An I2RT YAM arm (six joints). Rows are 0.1 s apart.
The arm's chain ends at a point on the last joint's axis. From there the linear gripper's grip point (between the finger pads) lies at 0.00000 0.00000 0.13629 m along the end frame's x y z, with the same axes.
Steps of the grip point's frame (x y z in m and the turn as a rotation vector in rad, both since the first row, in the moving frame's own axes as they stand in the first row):
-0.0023 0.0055 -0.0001 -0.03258 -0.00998 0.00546
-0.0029 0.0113 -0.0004 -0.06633 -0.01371 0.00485
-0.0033 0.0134 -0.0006 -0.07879 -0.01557 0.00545
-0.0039 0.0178 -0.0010 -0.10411 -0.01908 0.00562
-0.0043 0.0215 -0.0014 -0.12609 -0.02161 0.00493
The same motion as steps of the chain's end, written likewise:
-0.0009 0.0011 0.0000 -0.03258 -0.00998 0.00546
-0.0010 0.0023 -0.0001 -0.06633 -0.01371 0.00485
-0.0012 0.0027 -0.0002 -0.07879 -0.01557 0.00545
-0.0013 0.0036 -0.0002 -0.10411 -0.01908 0.00562
-0.0013 0.0044 -0.0003 -0.12609 -0.02161 0.00493

